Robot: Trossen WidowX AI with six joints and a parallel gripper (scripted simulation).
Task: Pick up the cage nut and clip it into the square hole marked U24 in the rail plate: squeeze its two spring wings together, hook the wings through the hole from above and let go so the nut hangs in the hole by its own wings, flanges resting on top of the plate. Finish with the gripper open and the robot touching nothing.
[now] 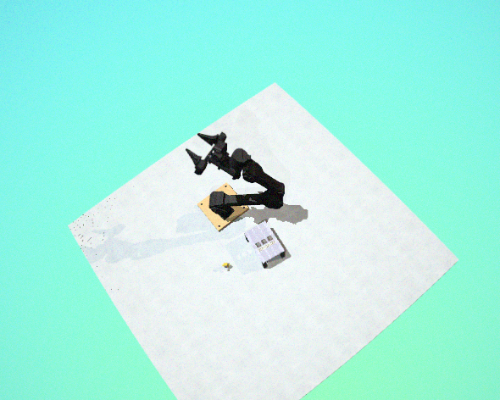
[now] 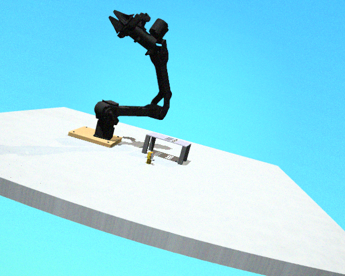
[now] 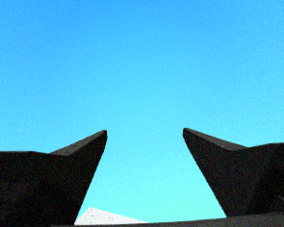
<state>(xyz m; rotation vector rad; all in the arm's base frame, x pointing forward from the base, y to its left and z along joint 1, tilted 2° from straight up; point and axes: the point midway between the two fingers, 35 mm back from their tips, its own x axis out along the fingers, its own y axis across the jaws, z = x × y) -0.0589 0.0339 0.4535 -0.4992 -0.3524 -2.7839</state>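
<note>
Now: gripper tip 46 cm above the cage nut, 28 cm short of it and 18 cm to the left of it.
</note>
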